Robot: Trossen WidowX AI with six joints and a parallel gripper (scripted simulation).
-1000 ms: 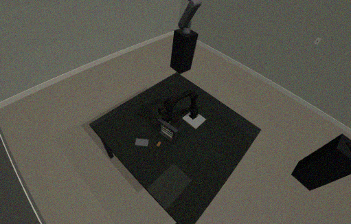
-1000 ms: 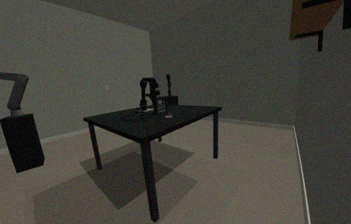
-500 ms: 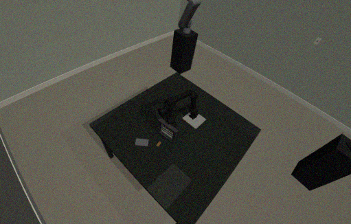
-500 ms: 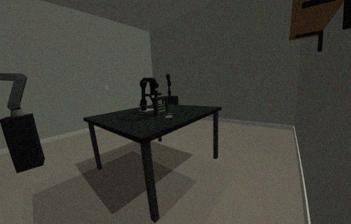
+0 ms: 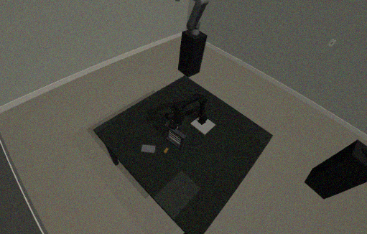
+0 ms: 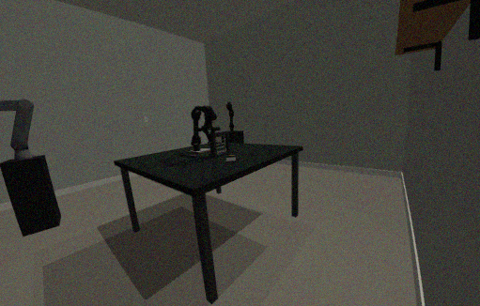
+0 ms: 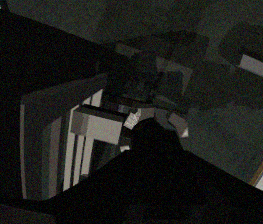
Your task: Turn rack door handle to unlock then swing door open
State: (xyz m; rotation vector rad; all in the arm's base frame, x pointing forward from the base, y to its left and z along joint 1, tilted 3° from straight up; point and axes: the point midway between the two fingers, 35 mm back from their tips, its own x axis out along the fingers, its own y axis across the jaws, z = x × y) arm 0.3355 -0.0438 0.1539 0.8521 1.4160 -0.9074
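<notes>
My gripper tip is now 10 mm to the right of the dark handle and 30 mm above it. From my gripper tip the other things lie so: small orange piece: 170 mm ahead, 90 mm to the left, 140 mm below.
</notes>
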